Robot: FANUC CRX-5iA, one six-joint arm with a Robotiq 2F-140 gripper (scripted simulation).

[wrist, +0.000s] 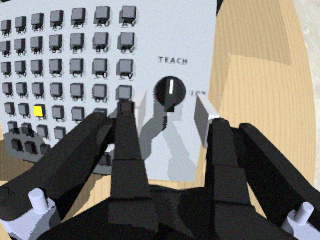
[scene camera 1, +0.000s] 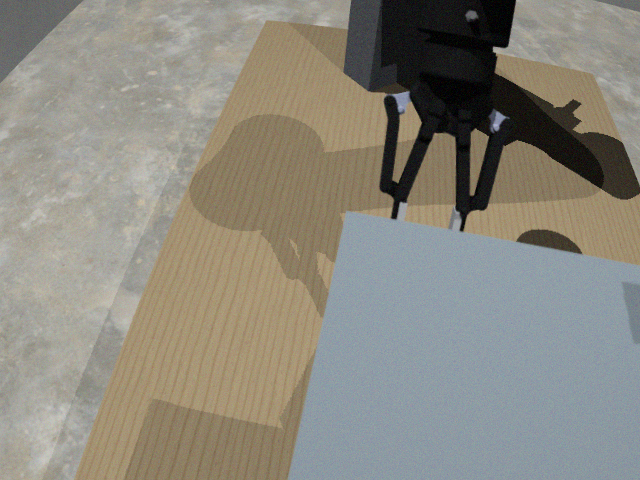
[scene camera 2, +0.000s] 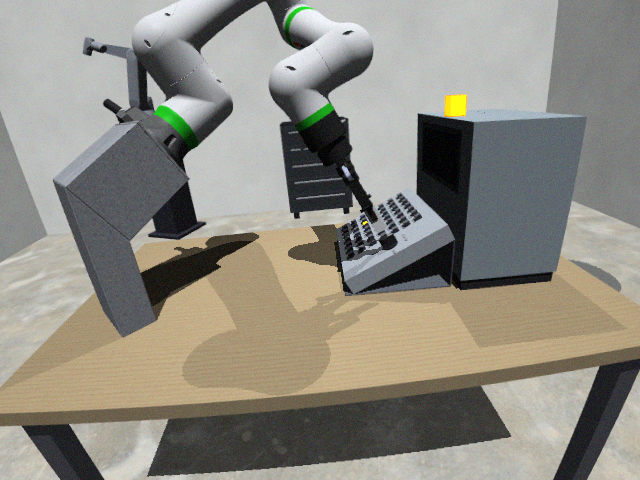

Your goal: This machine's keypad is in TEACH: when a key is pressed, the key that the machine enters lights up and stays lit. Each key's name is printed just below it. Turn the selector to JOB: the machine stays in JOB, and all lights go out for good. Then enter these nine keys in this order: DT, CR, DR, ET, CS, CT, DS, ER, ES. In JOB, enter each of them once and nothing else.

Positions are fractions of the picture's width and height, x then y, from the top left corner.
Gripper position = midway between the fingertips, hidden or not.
Observation:
In view: my gripper (scene camera 2: 0.59,0.47), a grey machine cabinet (scene camera 2: 0.79,0.39) and a black selector knob (wrist: 0.55,0.37).
My gripper shows as well in the wrist view (wrist: 0.53,0.44).

